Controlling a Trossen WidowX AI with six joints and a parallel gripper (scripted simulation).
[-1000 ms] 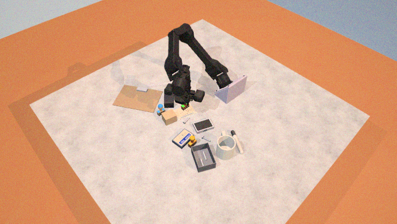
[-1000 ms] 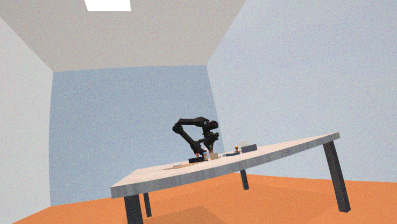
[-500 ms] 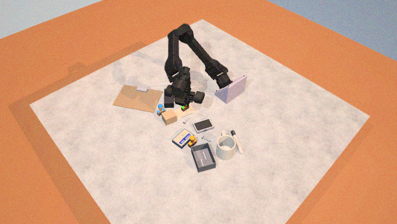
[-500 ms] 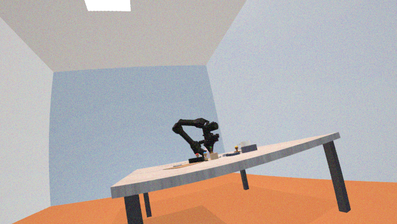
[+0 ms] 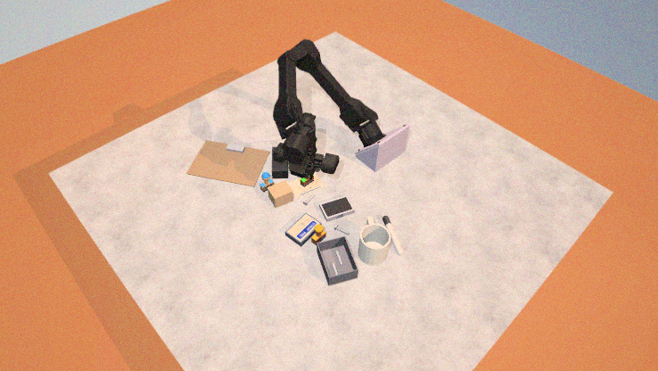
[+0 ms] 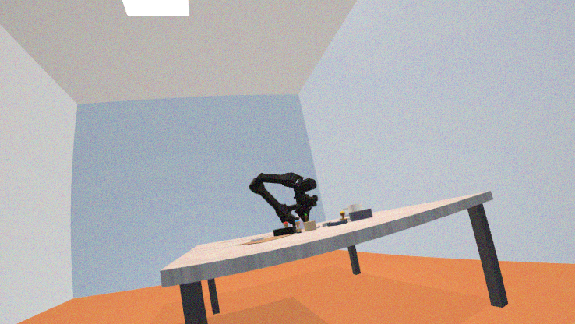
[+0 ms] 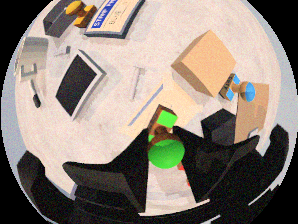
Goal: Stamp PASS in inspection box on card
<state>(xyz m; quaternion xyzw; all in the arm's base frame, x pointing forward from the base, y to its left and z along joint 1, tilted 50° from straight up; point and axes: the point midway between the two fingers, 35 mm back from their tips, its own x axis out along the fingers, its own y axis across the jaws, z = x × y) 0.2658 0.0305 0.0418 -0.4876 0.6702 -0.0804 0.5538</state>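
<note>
Now: the cardboard box 9 cm ahead of my gripper tip, 2 cm below it and 1 cm to the right of it. Also, from my gripper tip: green-knobbed stamp (right at my gripper tip); then blue-knobbed stamp (10 cm ahead, 7 cm to the right, 3 cm below); then red stamp (10 cm to the right, 5 cm behind, 3 cm below).
</note>
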